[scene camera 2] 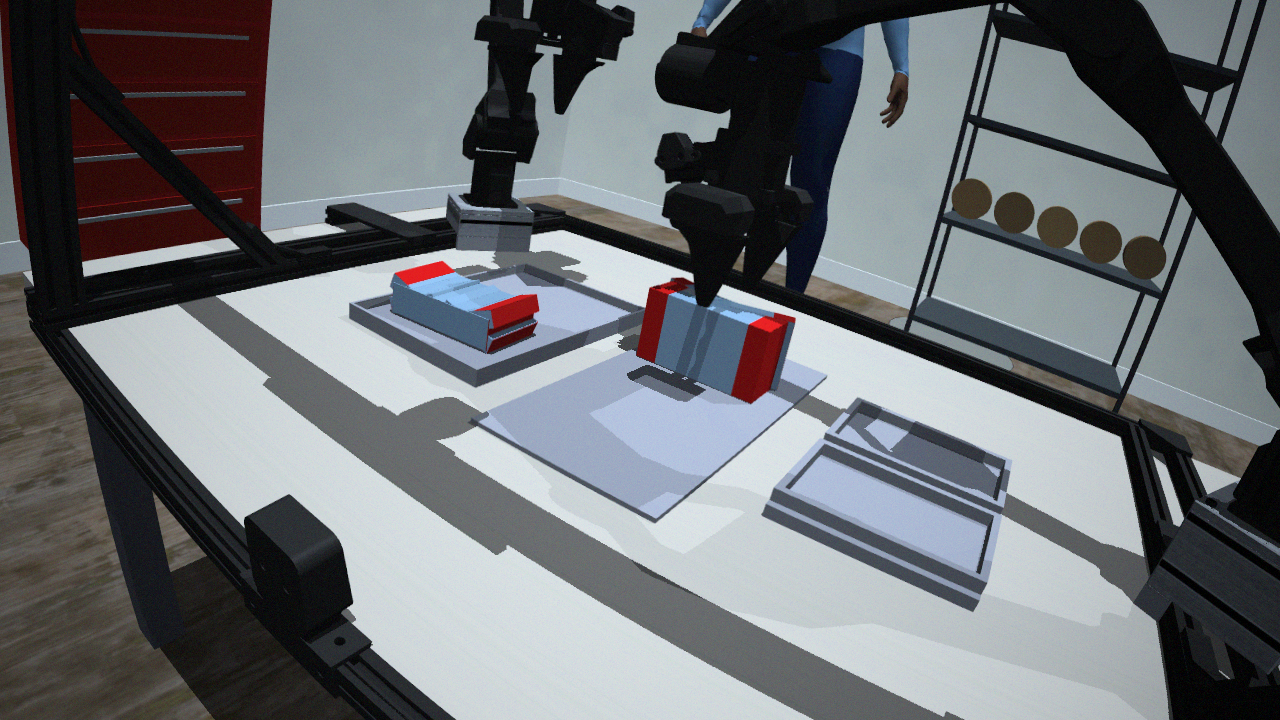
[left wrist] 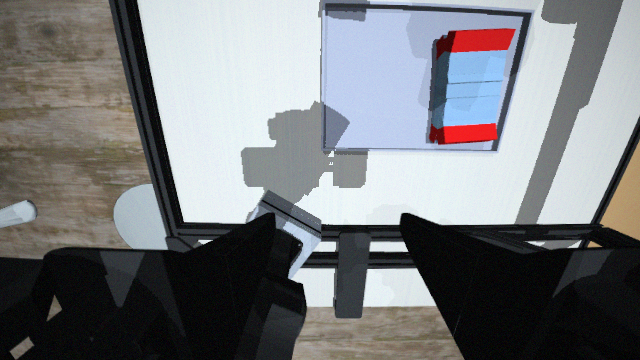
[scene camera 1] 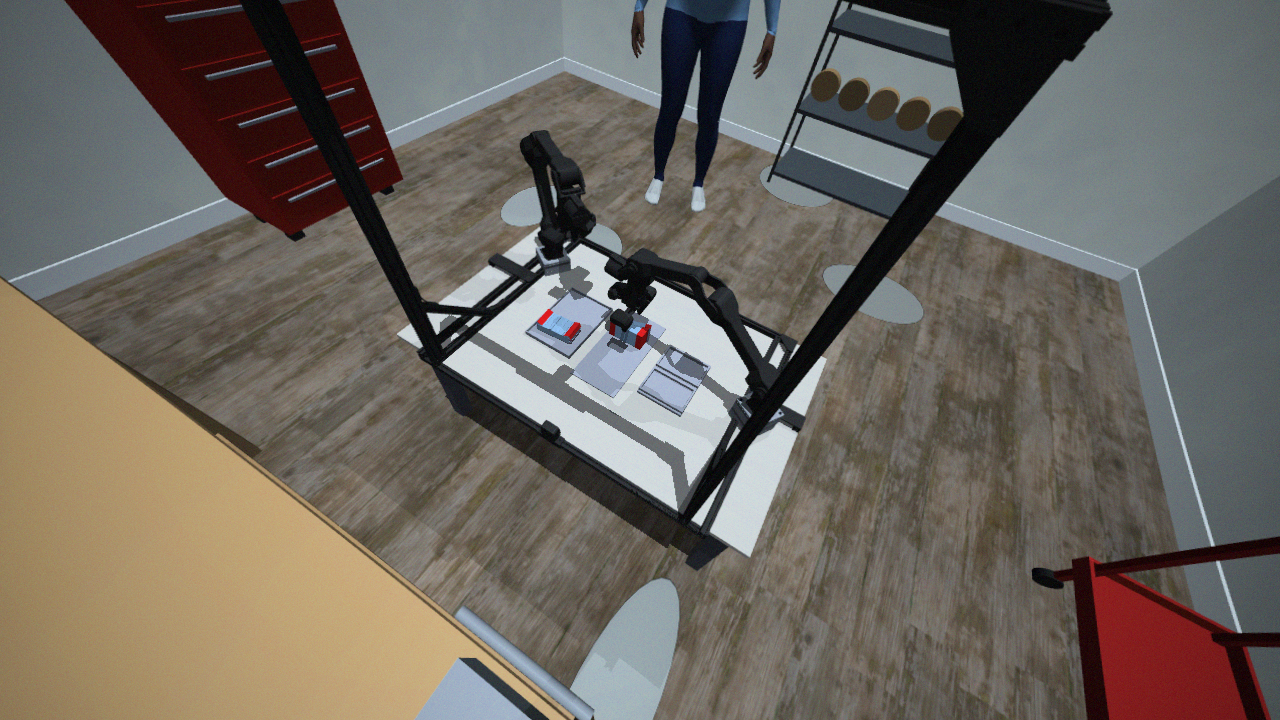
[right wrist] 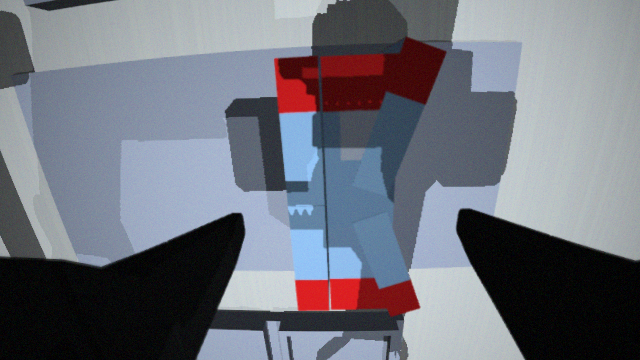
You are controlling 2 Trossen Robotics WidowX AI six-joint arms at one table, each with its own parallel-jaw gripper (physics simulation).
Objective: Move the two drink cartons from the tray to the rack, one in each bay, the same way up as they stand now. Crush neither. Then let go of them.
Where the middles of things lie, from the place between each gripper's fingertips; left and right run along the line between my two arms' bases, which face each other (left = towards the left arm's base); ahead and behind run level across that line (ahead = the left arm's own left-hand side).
Right now my right hand is 8 cm above the flat grey mat (scene camera 2: pixel 646 437), 6 cm past it and 2 cm to the left of it. From my right hand the other things lie so: shallow walled tray (scene camera 2: pixel 571 315) (18 cm to the left, 10 cm behind, 7 cm below).
My left hand is 100 mm past the shallow walled tray, 120 mm to the left of it and 190 mm above it. Round my left hand: flat grey mat (50 mm behind, 320 mm to the right, 190 mm below).
